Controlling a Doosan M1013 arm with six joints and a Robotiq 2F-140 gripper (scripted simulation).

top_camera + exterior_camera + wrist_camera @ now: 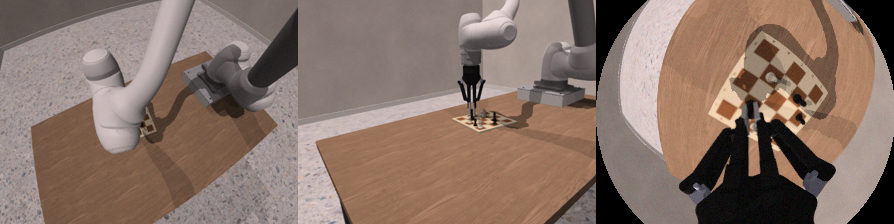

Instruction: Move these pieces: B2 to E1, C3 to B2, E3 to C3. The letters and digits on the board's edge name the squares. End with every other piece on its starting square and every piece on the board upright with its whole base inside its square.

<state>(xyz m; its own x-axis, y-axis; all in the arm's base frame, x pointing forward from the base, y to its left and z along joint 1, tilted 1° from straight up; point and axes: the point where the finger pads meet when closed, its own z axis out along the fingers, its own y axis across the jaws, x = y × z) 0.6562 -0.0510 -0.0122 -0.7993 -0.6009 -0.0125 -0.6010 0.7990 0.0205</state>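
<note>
Right now the tall black piece is 3 cm below my hand. Round my hand: chessboard 6 cm below, 4 cm to the left, 3 cm behind.
</note>
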